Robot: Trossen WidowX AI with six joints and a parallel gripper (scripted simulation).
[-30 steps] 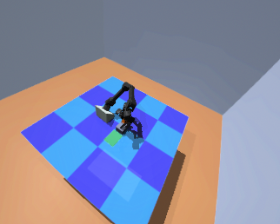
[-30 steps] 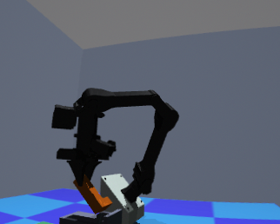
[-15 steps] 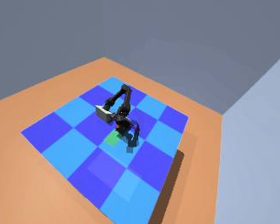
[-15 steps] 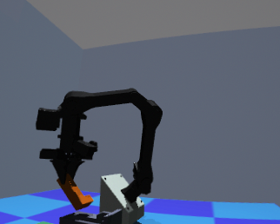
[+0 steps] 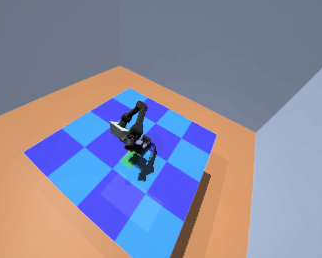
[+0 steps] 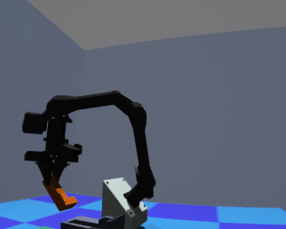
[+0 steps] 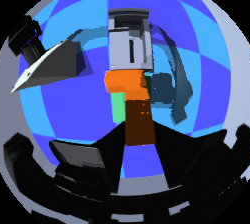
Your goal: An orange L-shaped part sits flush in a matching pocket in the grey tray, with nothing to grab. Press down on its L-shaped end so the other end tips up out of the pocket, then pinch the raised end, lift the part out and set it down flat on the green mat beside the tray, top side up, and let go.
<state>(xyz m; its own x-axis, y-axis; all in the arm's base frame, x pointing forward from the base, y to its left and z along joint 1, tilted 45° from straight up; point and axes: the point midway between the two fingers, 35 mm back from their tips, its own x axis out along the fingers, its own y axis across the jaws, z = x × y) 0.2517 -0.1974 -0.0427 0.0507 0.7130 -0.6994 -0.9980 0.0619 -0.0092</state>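
My gripper tip is now 170 mm above the green mat. Round my gripper tip: orange L-shaped part (10 mm behind, 30 mm to the left, 30 mm below).
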